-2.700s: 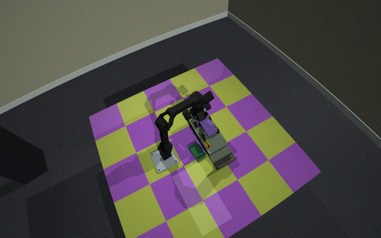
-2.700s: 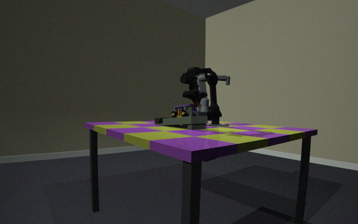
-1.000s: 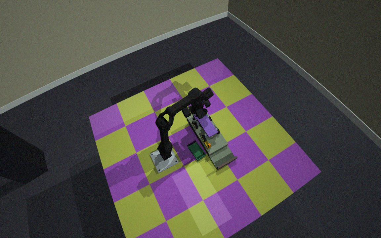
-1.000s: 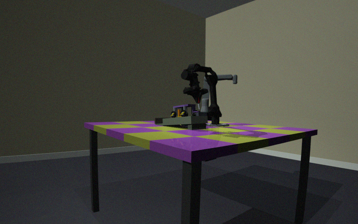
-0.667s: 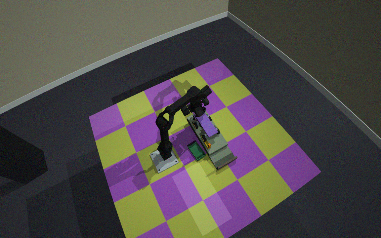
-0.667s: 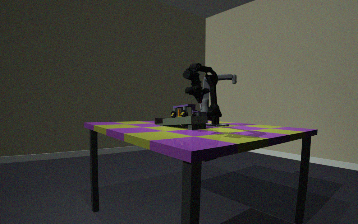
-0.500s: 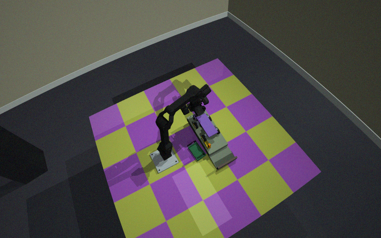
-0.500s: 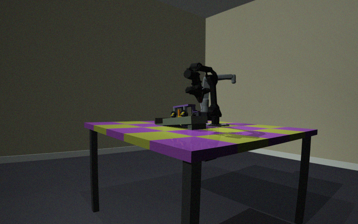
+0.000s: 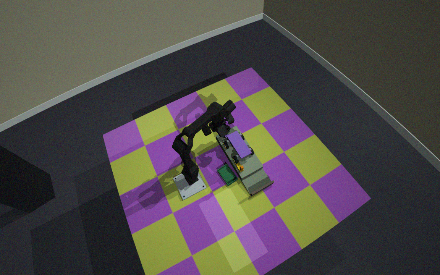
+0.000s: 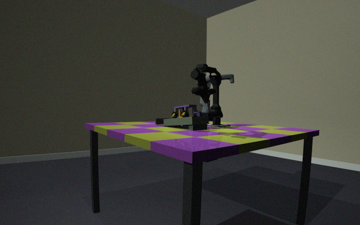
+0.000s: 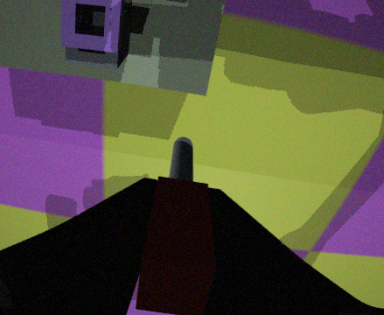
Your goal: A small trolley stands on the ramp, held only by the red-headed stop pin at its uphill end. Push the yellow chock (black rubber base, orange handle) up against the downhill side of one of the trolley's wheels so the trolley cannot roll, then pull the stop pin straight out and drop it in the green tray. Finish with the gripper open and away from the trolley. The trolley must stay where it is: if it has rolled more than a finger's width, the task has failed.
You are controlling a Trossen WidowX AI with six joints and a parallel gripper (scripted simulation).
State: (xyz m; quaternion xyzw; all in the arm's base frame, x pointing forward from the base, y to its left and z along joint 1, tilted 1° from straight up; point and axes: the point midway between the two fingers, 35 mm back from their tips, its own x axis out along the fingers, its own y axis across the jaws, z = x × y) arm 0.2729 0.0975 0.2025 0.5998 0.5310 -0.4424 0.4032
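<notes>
Now: gripper tip 21 cm to the left of the green tray, 18 cm above it and 9 cm past it. From my gripper tip the other things lie so: red-headed stop pin right at my gripper tip; then purple trolley 15 cm to the right, 7 cm below, 5 cm ahead; then yellow chock 24 cm to the right, 10 cm below, 1 cm behind.
</notes>
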